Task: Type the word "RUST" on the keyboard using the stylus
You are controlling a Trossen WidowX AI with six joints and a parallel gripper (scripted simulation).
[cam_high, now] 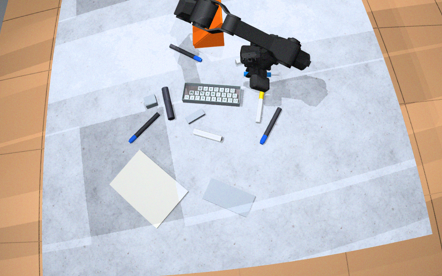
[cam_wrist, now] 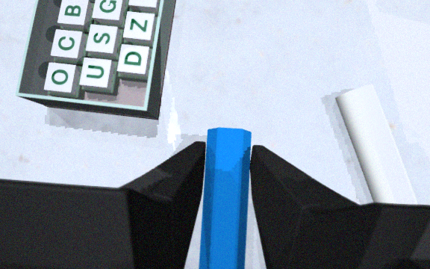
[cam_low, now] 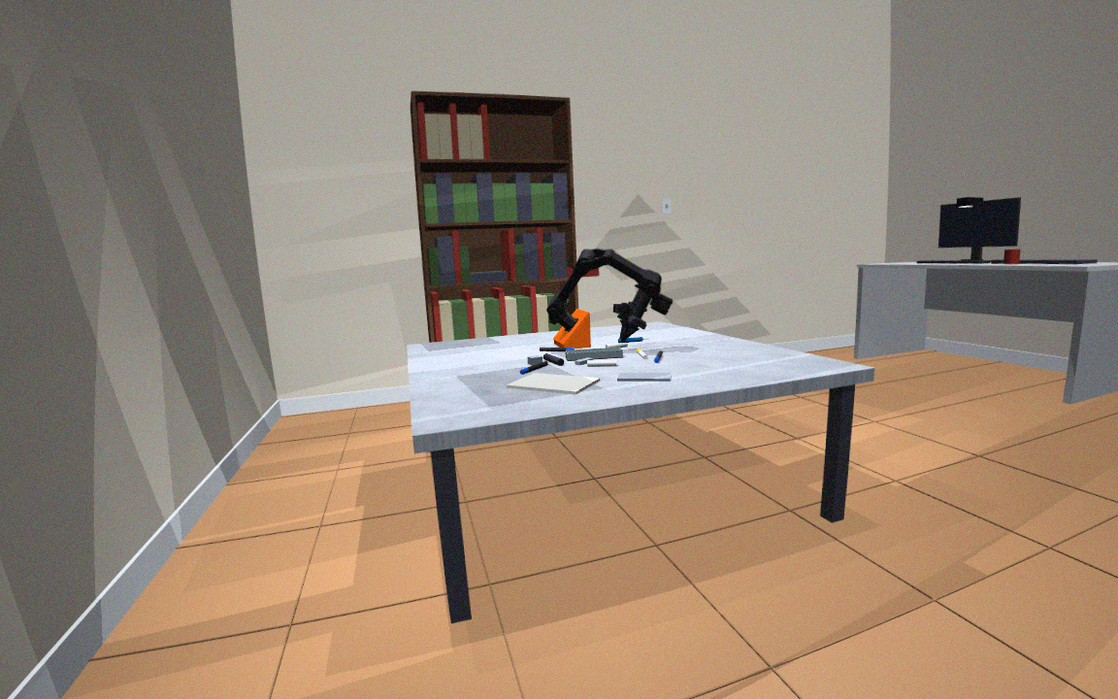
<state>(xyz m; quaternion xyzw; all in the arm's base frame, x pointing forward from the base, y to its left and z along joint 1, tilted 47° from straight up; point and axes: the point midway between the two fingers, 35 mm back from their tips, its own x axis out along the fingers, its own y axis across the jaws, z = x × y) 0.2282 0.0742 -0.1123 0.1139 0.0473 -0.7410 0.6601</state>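
Right now the blue stylus is 10 mm ahead of my gripper tip and 70 mm to the left of it. Round my gripper tip: yellow-capped marker (100 mm ahead, 40 mm to the left, 30 mm below); T key (60 mm ahead, 140 mm to the right, 30 mm below); dark cylinder (60 mm ahead, 280 mm to the right, 30 mm below).
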